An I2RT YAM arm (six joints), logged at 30 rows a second.
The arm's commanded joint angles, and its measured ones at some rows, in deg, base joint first. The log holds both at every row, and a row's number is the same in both.
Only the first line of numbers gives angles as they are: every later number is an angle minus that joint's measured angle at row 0.
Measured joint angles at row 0:
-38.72, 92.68, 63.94, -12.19, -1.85, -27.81
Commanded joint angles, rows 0 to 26:
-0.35, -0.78, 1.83, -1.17, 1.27, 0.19
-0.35, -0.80, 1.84, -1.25, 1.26, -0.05
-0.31, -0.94, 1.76, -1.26, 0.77, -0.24
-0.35, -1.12, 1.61, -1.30, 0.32, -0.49
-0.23, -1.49, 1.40, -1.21, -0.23, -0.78
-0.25, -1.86, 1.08, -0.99, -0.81, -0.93
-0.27, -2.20, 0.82, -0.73, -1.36, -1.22
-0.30, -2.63, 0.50, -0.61, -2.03, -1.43
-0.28, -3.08, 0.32, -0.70, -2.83, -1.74
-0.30, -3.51, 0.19, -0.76, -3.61, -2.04
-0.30, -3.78, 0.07, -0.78, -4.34, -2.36
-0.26, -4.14, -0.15, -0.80, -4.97, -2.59
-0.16, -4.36, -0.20, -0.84, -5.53, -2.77
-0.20, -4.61, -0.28, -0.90, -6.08, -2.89
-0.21, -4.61, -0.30, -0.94, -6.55, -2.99
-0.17, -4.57, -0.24, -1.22, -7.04, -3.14
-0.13, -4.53, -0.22, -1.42, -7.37, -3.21
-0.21, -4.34, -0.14, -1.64, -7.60, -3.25
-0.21, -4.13, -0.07, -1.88, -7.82, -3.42
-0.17, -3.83, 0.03, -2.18, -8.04, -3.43
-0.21, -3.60, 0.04, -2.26, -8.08, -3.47
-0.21, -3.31, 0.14, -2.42, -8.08, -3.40
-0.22, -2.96, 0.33, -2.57, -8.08, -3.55
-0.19, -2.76, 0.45, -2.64, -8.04, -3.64
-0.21, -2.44, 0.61, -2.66, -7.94, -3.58
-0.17, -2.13, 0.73, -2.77, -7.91, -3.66
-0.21, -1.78, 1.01, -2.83, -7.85, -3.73
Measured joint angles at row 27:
-0.02, -3.08, 0.09, -1.72, -6.82, -2.95
